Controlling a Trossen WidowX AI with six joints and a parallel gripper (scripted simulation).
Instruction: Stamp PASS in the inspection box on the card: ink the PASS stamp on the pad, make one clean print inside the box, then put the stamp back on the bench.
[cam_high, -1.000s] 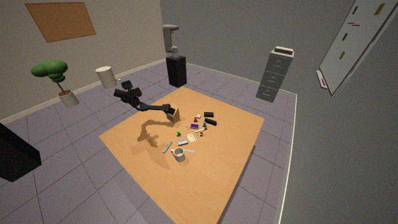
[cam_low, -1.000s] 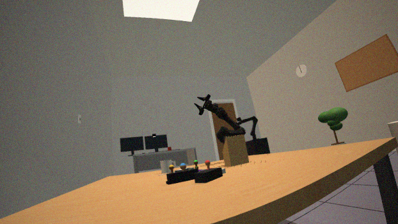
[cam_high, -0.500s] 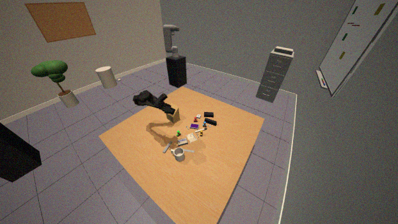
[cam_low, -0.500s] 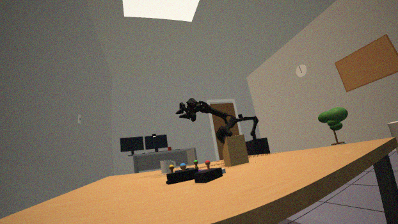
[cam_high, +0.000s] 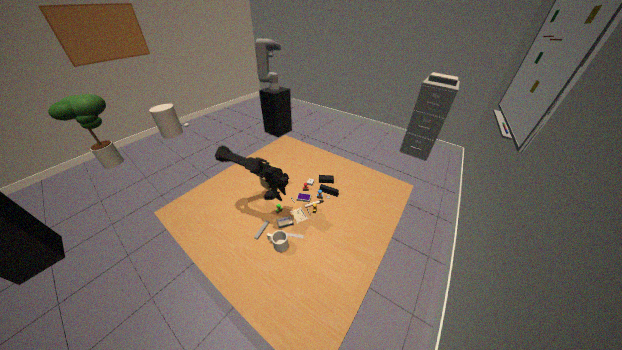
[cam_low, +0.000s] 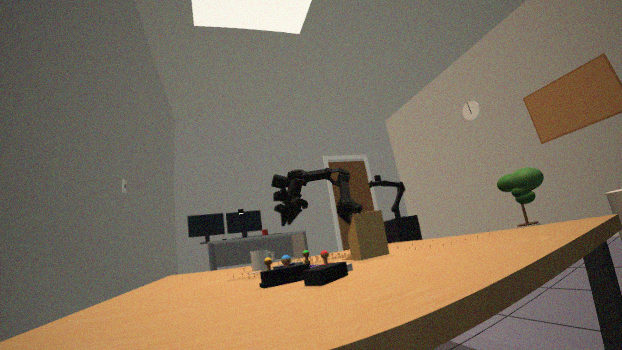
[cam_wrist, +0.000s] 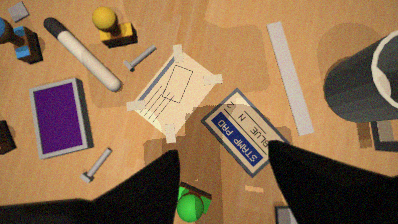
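The green-knobbed pass stamp is 7 cm behind my gripper tip, 1 cm to the left of it and 16 cm below it. The rest, counted from my gripper tip: purple ink pad: 1 cm behind, 20 cm to the left, 17 cm below; cream card: 5 cm ahead, 7 cm to the left, 18 cm below; white mug: 9 cm ahead, 16 cm to the right, 14 cm below.
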